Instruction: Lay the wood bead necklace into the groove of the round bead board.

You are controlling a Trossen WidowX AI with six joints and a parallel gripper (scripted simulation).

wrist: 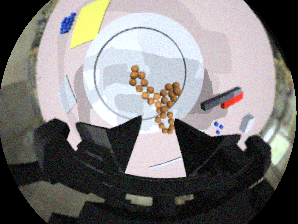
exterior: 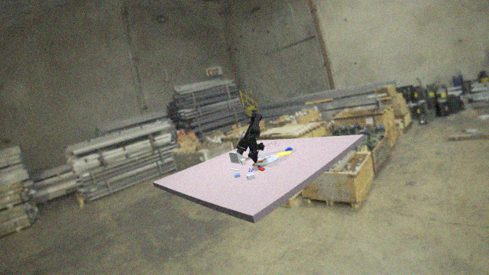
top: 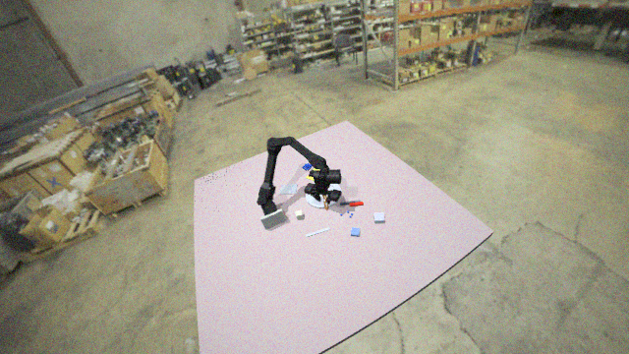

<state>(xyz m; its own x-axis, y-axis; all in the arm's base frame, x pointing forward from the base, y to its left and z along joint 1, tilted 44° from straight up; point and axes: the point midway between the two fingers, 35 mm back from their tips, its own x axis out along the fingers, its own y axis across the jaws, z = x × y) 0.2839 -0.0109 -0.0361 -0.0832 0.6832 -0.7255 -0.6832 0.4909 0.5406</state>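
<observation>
Now: the red-handled tool 14 cm ahead of my gripper tip, 7 cm to the right of it and 1 cm below it. Also, from my gripper tip: white stick 9 cm behind, 15 cm to the right, 1 cm below; then cream cube 15 cm behind, 2 cm to the right; then blue block 7 cm ahead, 23 cm to the right, 1 cm below.
</observation>
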